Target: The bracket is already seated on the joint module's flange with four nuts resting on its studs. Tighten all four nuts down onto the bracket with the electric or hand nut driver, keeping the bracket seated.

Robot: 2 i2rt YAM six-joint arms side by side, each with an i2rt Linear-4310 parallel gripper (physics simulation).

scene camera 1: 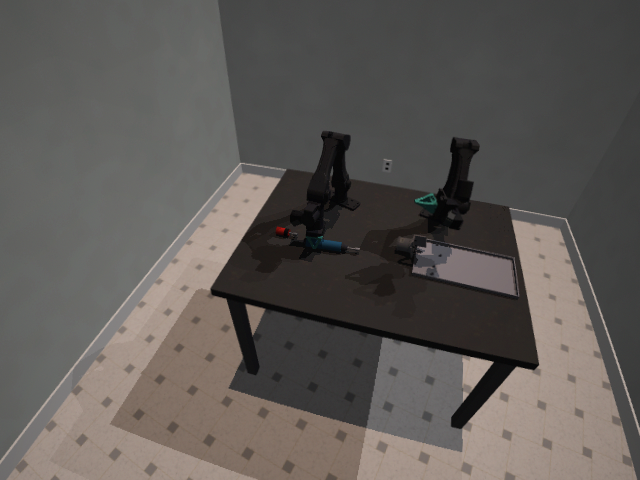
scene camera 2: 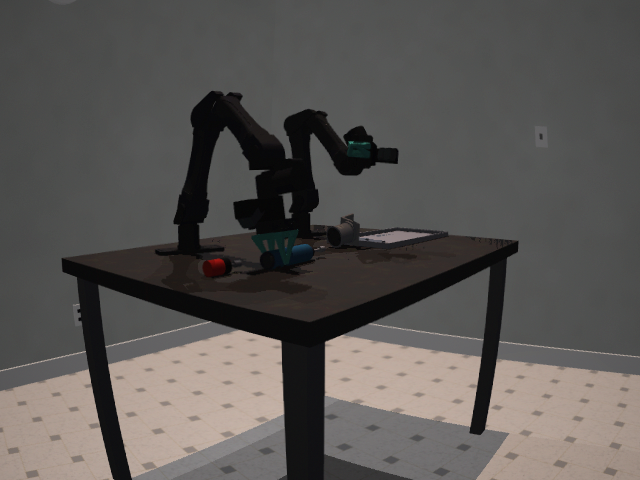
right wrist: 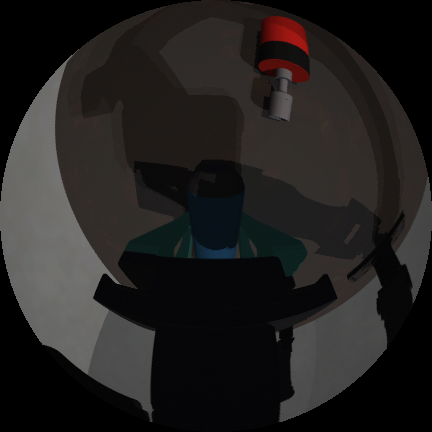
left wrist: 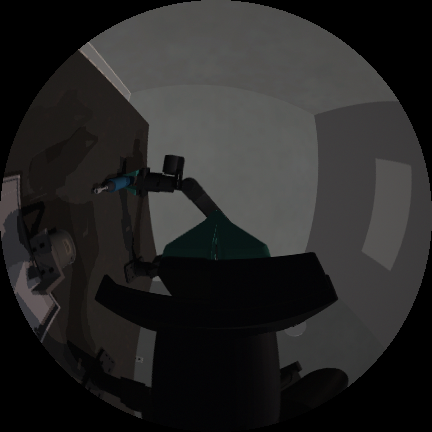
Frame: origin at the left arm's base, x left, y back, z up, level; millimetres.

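Seen in the pictures: left gripper, between the fingertips: [scene camera 1: 414, 201] [scene camera 2: 353, 144] [left wrist: 215, 215]; right gripper, between the fingertips: [scene camera 1: 315, 246] [scene camera 2: 278, 265] [right wrist: 214, 215]; left arm's base, origin of its link: [scene camera 1: 441, 218] [scene camera 2: 300, 235]; right arm's base, origin of its link: [scene camera 1: 340, 200] [scene camera 2: 189, 251] [right wrist: 378, 250] [left wrist: 134, 268].
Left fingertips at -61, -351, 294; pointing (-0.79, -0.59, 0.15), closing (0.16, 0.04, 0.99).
Observation:
Pixels of each thing's top centre, then the offset from my left fingertips to it, as dx, dy, dz. "pt": a spot on its surface instead. Level surfaces: height alone.
- blue nut driver, a spot on its surface: [right wrist: 216, 215] pt -362, -150, -253
- joint module, centre of its top: [left wrist: 63, 255] [scene camera 2: 343, 220] [scene camera 1: 408, 238] +0, +47, -218
- red-handled driver, centre of its top: [right wrist: 291, 52] [scene camera 2: 223, 258] [scene camera 1: 287, 229] -479, -153, -260
- shallow tray, centre of its top: [scene camera 2: 393, 234] [scene camera 1: 465, 264] +247, +96, -278
- table, height of its surface: dz -294
The blue nut driver [scene camera 1: 331, 245] [scene camera 2: 303, 254] [left wrist: 119, 183] [right wrist: 216, 215] lies nearly level, at or just above the table top, its socket pointing right in scene camera 1. My right gripper [scene camera 1: 314, 242] [scene camera 2: 284, 258] [left wrist: 122, 180] points down and is shut on its handle. The joint module [scene camera 1: 402, 245] [scene camera 2: 341, 234] [left wrist: 63, 247] lies on its side with the bracket [scene camera 1: 419, 241] [scene camera 2: 349, 222] [left wrist: 45, 252] at its flange, a gap away from the socket. The nuts are too small to tell. My left gripper [scene camera 1: 417, 200] [scene camera 2: 359, 149] [left wrist: 215, 215] is shut and empty, raised behind the module.
A red-handled driver [scene camera 1: 282, 231] [scene camera 2: 214, 267] [right wrist: 284, 37] lies left of my right gripper in scene camera 1. The shallow tray [scene camera 1: 480, 268] [scene camera 2: 408, 236] lies right of the module, close against the bracket. The table [scene camera 1: 320, 289] [scene camera 2: 361, 279] has its near edge in front of these things.

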